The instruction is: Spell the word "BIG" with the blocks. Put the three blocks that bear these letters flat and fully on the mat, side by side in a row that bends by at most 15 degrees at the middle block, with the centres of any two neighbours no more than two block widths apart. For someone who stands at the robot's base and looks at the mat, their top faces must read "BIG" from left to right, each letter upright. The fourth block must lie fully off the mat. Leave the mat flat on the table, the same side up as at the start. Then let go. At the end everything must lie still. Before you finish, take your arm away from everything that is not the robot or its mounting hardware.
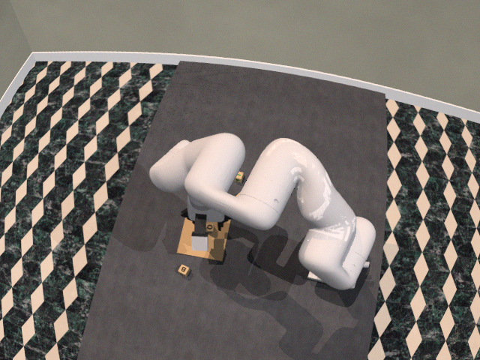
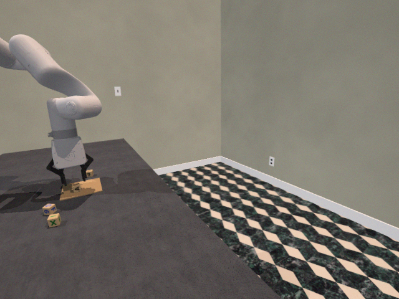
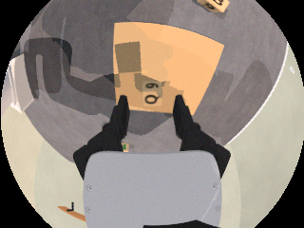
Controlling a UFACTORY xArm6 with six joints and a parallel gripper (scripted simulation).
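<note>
The tan mat lies 5 cm below my hand, 2 cm to the left of it and 2 cm ahead of it. Round my hand: B block: 15 cm to the left, 5 cm ahead, 4 cm below; G block: 12 cm to the right, 7 cm behind, 4 cm below.
</note>
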